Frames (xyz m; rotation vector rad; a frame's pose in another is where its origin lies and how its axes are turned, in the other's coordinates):
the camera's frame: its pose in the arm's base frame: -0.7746 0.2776 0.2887 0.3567 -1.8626 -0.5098
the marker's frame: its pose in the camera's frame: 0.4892 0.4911 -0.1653 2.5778 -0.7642 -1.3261
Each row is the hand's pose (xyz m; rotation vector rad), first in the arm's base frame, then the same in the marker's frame.
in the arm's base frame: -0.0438 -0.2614 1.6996 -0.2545 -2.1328 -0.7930
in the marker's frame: 1.1770 -0.4004 0.0627 2.0927 -0.7431 -1.9622
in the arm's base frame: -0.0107 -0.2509 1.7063 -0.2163 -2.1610 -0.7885
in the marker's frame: 1.1881 -0.4181 0.0913 2.1180 -0.7410 -1.9947
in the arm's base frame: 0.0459 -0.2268 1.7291 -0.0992 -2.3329 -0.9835
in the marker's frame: 1.2062 -0.4608 0.1376 2.0898 -0.4956 -2.2751
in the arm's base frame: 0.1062 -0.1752 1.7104 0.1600 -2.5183 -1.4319
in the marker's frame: 1.1903 -0.4833 0.2144 -1.7749 -0.0983 2.3831
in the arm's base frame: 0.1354 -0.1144 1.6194 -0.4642 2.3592 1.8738
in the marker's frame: 1.1263 -0.4433 0.2988 -1.4608 -0.7280 2.3261
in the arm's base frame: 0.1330 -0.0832 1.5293 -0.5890 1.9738 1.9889
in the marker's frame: 1.0694 -0.3828 0.3458 -1.2670 -1.1214 2.2342
